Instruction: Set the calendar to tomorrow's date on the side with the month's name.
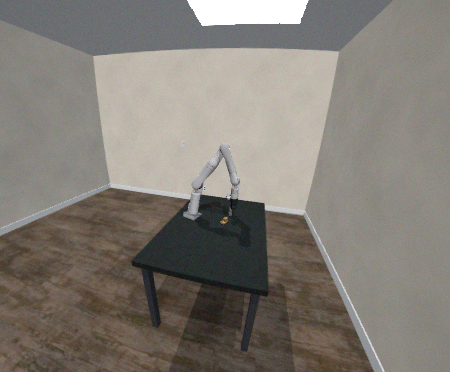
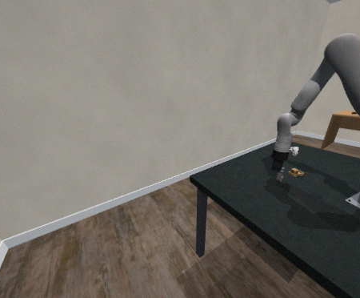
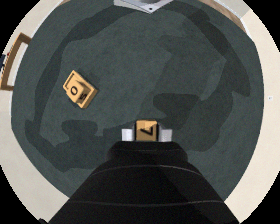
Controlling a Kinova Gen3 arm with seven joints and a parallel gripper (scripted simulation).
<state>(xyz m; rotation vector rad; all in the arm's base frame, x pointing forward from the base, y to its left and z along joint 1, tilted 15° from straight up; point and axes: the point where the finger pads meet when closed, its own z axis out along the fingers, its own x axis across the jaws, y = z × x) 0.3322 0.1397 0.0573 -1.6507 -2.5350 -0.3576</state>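
My gripper is now 10 mm above the wooden date cube.
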